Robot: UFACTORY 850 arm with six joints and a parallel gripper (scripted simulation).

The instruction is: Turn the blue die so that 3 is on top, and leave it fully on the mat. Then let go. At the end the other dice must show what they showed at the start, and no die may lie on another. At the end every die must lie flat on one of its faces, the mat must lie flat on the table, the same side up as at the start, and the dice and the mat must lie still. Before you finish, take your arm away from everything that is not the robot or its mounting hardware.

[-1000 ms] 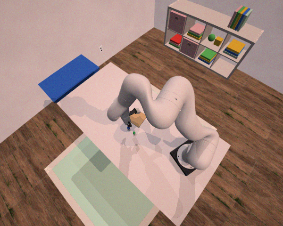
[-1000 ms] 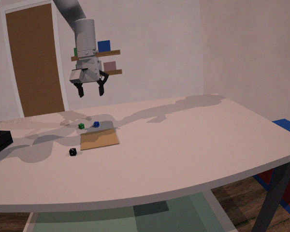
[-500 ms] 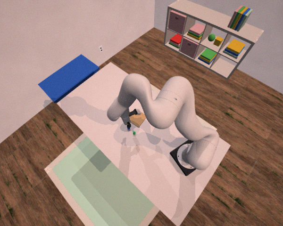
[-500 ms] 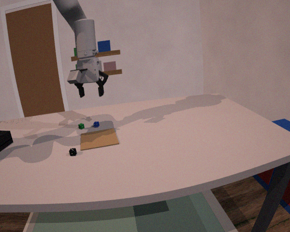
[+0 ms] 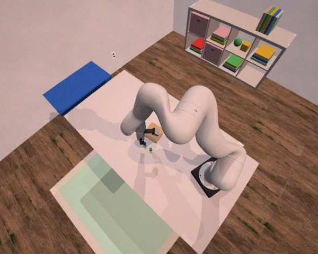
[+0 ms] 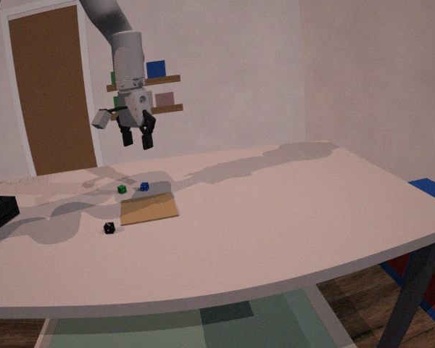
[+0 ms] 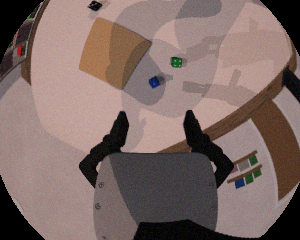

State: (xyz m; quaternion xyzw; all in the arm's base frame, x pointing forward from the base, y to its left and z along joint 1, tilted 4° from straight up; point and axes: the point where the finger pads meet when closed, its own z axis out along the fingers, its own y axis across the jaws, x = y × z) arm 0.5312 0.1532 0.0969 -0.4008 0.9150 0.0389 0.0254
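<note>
Now: the blue die 130 mm below my hand. Round my hand: tan mat: 140 mm below, 130 mm to the right, 20 mm ahead; green die: 130 mm below, 70 mm behind; black die: 230 mm to the right, 130 mm below, 60 mm behind.
</note>
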